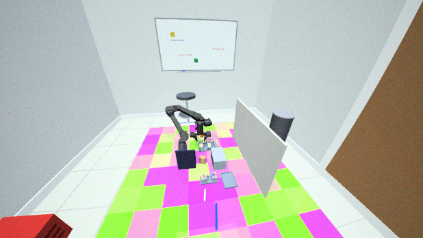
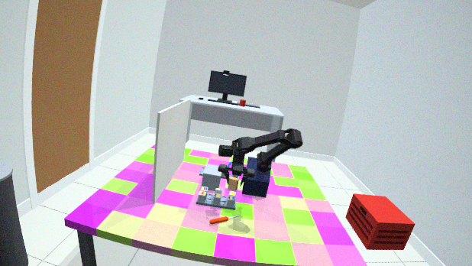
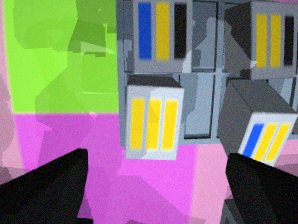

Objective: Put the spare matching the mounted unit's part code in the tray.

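The spare is 6 cm below my gripper tip. Also, from my gripper tip: mounted unit (19 cm to the right, 11 cm ahead, 5 cm below); then small brown block (17 cm to the right, 6 cm below, 2 cm behind); then small rack (34 cm to the right, 9 cm below, 1 cm behind).
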